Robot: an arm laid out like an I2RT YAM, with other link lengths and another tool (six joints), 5 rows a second.
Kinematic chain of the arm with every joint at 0, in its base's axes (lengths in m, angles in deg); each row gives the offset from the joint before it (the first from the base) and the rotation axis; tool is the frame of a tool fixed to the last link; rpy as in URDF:
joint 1: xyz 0 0 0.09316 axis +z
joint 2: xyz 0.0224 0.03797 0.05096 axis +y
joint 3: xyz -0.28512 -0.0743 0 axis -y
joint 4: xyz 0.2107 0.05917 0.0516 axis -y
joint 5: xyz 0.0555 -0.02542 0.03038 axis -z
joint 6: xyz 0.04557 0 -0.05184 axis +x
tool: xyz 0.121 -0.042 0.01 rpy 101.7 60.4 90
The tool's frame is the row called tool.
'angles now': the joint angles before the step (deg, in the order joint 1, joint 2, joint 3, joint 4, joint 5, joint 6). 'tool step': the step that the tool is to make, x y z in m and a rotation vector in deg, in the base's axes. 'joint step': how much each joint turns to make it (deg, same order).
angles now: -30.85 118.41 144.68 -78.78 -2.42 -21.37
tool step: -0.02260 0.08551 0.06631 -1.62 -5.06 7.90
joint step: 8.96 -8.97 4.67 -8.33 0.07 1.32
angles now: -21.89 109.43 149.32 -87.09 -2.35 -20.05
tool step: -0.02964 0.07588 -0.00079 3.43 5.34 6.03
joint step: 11.13 -5.09 -1.32 -9.73 1.88 5.05
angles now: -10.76 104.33 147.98 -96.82 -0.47 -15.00
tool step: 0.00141 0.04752 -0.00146 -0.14 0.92 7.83
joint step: 8.30 -1.98 -2.87 0.00 0.47 0.23
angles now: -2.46 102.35 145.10 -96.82 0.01 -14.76
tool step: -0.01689 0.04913 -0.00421 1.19 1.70 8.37
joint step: 8.35 -4.31 -5.96 0.00 -1.02 0.70
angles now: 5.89 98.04 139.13 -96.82 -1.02 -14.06
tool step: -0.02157 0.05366 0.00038 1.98 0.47 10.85
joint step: 9.33 -3.61 -3.71 0.00 -2.53 -0.11
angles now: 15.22 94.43 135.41 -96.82 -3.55 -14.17
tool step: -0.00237 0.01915 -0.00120 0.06 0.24 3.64
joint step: 3.63 0.26 0.00 0.06 -0.11 0.07
